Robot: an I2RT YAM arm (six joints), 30 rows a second.
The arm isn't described. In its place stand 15 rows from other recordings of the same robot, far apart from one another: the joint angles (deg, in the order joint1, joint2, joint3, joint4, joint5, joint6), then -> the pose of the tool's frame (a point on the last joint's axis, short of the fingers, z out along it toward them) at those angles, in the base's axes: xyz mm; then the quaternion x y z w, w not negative.
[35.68, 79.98, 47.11, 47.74, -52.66, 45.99] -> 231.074 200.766 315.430 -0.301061 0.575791 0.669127 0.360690
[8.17, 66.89, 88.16, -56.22, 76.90, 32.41] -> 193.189 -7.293 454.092 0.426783 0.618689 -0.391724 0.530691
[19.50, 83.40, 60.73, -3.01, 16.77, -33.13] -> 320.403 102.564 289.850 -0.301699 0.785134 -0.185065 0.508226
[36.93, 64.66, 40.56, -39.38, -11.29, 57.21] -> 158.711 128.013 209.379 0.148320 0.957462 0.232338 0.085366
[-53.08, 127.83, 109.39, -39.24, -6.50, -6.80] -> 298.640 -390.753 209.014 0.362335 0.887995 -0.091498 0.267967
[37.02, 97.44, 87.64, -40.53, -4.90, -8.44] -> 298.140 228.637 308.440 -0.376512 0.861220 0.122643 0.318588
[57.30, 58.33, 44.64, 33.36, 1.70, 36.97] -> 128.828 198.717 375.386 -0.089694 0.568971 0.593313 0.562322
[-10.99, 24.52, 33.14, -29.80, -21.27, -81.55] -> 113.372 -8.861 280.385 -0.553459 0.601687 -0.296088 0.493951
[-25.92, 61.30, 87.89, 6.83, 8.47, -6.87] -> 156.546 -81.912 568.534 0.142342 0.455364 -0.281442 0.832570
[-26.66, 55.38, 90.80, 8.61, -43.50, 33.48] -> 106.320 -25.960 591.025 -0.113496 0.484808 0.195303 0.844948
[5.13, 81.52, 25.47, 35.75, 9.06, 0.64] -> 269.461 18.563 167.020 0.013051 0.819227 -0.036063 0.572185
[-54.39, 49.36, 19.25, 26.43, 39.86, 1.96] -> 92.787 -168.741 236.323 0.529333 0.494409 -0.507143 0.467089
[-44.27, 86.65, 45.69, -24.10, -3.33, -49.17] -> 198.439 -190.557 162.430 -0.047990 0.974837 -0.137683 0.168624
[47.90, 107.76, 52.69, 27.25, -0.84, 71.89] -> 259.019 287.442 147.263 0.174266 0.838423 0.449864 0.253573
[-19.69, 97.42, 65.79, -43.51, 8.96, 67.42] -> 301.456 -113.766 192.378 0.688498 0.709473 -0.018674 0.149234
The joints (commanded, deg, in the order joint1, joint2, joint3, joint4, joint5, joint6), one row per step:
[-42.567 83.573 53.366 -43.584 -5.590 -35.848]
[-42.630 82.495 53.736 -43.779 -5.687 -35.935]
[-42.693 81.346 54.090 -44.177 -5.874 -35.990]
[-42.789 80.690 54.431 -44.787 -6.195 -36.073]
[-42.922 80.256 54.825 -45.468 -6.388 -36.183]
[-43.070 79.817 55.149 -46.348 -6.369 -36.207]
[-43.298 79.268 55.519 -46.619 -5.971 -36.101]
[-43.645 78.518 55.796 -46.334 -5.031 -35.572]
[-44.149 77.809 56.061 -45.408 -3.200 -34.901]
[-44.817 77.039 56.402 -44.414 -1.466 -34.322]
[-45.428 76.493 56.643 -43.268 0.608 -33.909]
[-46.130 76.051 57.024 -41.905 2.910 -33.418]
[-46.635 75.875 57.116 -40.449 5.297 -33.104]
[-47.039 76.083 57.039 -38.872 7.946 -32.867]
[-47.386 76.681 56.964 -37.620 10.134 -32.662]
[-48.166 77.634 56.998 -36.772 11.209 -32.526]
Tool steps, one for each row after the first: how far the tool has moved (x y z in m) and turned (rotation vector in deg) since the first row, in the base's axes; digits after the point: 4 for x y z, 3 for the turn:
[-0.0008 0.0004 0.0062 -0.804 -0.975 0.048]
[-0.0021 0.0014 0.0126 -1.438 -1.900 0.094]
[-0.0032 0.0021 0.0166 -1.502 -2.380 0.174]
[-0.0043 0.0024 0.0200 -1.502 -2.597 0.205]
[-0.0058 0.0030 0.0228 -1.446 -2.494 0.073]
[-0.0071 0.0024 0.0267 -2.140 -2.719 -0.374]
[-0.0088 0.0010 0.0313 -3.541 -3.136 -1.516]
[-0.0105 -0.0020 0.0362 -5.914 -3.440 -3.270]
[-0.0127 -0.0055 0.0419 -8.378 -3.950 -5.124]
[-0.0147 -0.0093 0.0463 -10.992 -4.096 -6.935]
[-0.0166 -0.0139 0.0515 -13.890 -4.301 -9.071]
[-0.0179 -0.0181 0.0542 -16.561 -4.092 -10.917]
[-0.0185 -0.0225 0.0546 -19.118 -3.390 -12.718]
[-0.0185 -0.0268 0.0531 -20.895 -2.442 -14.208]
[-0.0193 -0.0324 0.0501 -21.539 -1.603 -15.538]

